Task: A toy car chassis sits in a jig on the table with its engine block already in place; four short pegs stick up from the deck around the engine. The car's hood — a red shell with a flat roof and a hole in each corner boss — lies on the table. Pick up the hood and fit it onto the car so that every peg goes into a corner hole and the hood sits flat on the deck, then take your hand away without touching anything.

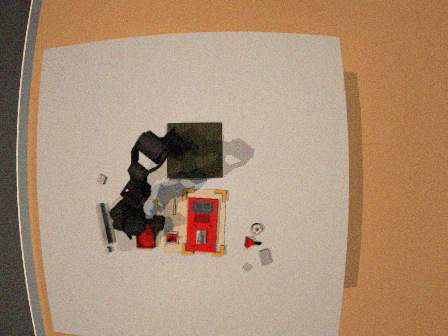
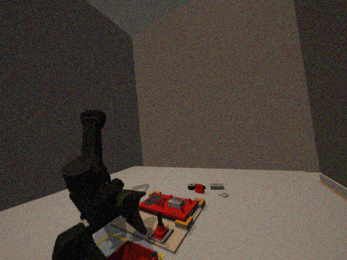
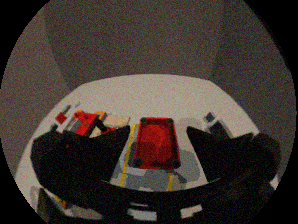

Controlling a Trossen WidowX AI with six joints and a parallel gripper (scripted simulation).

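The red hood lies 4 cm below my gripper tip and 1 cm behind it. The rest, counted from my gripper tip: long grey bar 17 cm to the right, 6 cm behind, 3 cm below; grey engine block 22 cm to the left, 2 cm below.
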